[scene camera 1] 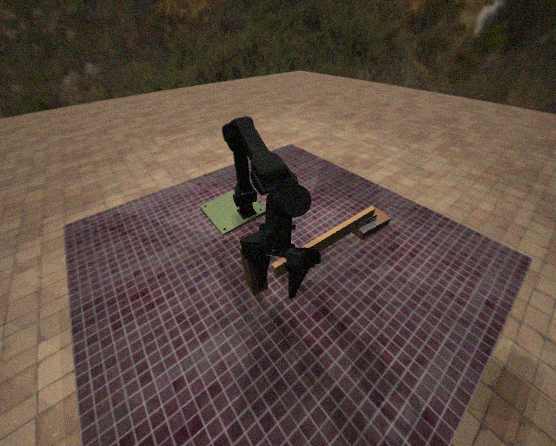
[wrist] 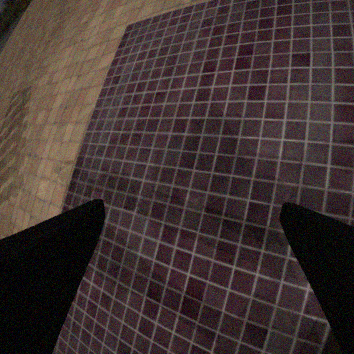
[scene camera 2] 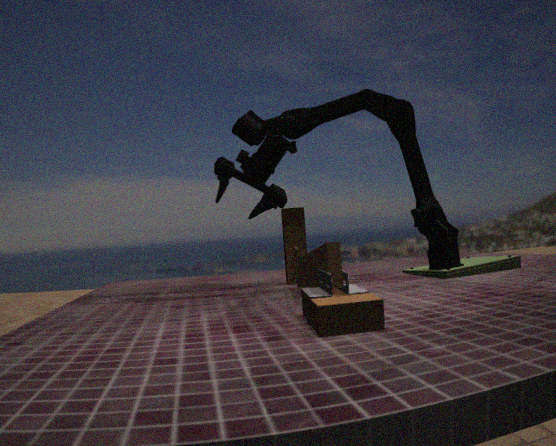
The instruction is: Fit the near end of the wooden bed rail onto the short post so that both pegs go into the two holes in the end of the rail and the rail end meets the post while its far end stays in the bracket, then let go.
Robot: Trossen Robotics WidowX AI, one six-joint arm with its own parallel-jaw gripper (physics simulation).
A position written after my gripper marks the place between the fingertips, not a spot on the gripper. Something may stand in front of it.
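Note:
Scene camera 1 gives me my gripper (scene camera 1: 275, 292) along with a wooden bed rail (scene camera 1: 322, 242). In scene camera 2 I find the rail (scene camera 2: 327, 257) again, together with a grey bracket (scene camera 2: 323, 290) and my gripper (scene camera 2: 232, 210). The wrist view, too, has my gripper (wrist: 194, 209).

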